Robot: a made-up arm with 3 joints. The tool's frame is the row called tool. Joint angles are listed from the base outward. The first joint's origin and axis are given. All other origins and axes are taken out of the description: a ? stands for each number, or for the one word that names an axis. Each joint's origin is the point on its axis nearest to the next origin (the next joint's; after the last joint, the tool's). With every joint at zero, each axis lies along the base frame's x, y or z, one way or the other. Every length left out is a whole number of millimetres.
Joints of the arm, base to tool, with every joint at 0 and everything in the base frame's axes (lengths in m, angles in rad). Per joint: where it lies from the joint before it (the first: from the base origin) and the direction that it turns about. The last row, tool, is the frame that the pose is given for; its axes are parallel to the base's.
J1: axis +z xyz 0 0 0.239
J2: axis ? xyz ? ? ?
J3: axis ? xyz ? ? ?
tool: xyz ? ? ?
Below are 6 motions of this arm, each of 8 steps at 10 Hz.
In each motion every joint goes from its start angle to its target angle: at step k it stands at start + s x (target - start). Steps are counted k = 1, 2, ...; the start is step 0. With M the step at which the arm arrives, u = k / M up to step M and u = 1 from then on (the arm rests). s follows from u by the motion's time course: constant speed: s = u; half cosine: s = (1 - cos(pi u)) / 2; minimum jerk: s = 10 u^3 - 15 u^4 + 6 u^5.
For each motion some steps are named. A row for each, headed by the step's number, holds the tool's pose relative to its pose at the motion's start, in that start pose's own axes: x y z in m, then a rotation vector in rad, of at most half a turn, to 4 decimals.
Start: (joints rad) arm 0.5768 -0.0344 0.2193
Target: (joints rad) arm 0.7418 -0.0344 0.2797
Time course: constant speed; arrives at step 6
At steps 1, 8:
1: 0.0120 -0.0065 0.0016 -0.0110 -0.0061 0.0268
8: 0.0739 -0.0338 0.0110 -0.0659 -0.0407 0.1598

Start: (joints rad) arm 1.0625 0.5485 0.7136
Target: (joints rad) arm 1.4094 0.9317 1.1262
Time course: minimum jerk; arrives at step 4
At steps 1, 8:
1: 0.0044 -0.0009 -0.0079 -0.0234 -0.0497 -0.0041
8: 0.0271 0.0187 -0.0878 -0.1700 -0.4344 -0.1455

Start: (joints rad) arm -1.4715 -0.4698 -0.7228
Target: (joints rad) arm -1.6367 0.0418 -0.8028
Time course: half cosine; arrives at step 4
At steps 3, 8:
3: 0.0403 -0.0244 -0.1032 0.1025 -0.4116 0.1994
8: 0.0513 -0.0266 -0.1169 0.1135 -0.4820 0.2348

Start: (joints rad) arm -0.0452 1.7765 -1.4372
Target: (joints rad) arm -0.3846 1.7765 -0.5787
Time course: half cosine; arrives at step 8
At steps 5, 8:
5: 0.0143 0.0669 0.1857 -0.8231 0.0447 0.0205
8: 0.0245 0.1458 0.2446 -1.1904 0.0620 0.0391

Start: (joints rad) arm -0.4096 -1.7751 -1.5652
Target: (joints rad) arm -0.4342 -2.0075 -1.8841
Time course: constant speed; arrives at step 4
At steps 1, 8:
1: -0.0084 0.0172 -0.0203 0.0857 -0.0006 -0.0581
8: -0.0233 0.0810 -0.0755 0.3409 -0.0281 -0.2320

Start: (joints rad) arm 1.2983 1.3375 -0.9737
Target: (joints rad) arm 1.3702 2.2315 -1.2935
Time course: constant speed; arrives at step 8
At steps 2, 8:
2: 0.0414 -0.0267 -0.0449 0.0975 -0.1164 0.1909
8: 0.2041 -0.0346 -0.1409 0.3708 -0.3950 0.8077

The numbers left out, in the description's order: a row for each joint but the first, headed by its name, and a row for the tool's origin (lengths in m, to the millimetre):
J2: axis -y, xyz -0.034 -0.174 0
J3: axis -x, xyz -0.188 0 0.09
tool: xyz 0 -0.248 -0.072

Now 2 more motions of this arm.
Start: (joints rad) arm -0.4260 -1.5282 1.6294
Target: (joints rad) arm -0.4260 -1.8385 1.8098
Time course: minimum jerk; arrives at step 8
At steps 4, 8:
4: 0.0557 -0.0303 0.0212 -0.0900 -0.0161 0.1544
8: 0.1152 -0.0496 0.0433 -0.1789 -0.0461 0.3073

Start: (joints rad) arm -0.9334 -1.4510 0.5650
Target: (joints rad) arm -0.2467 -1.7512 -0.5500
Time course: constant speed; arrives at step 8
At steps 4, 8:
4: 0.0221 0.0033 0.0346 0.2131 0.1378 0.0565
8: 0.0076 0.0553 0.0806 0.4186 0.2848 -0.0185

